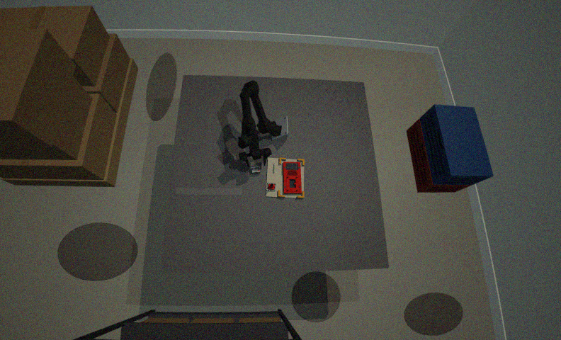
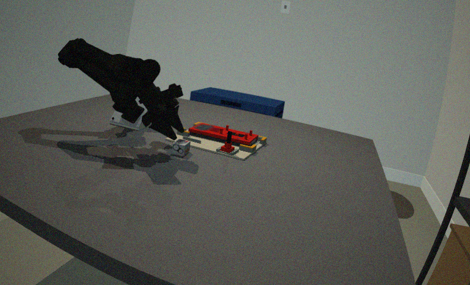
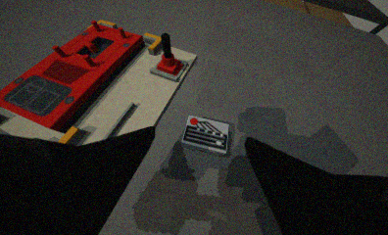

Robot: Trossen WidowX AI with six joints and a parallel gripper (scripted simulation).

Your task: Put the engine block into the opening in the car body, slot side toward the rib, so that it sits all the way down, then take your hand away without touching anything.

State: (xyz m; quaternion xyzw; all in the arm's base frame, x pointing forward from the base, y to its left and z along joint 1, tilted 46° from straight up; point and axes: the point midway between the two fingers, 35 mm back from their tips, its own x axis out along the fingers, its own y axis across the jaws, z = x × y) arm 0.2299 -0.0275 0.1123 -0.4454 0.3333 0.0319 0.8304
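The grey engine block is 10 mm ahead of my gripper tip, 10 mm to the right of it and 30 mm below it. Also, from my gripper tip: dark post: 100 mm ahead, 110 mm to the left, 10 mm below.
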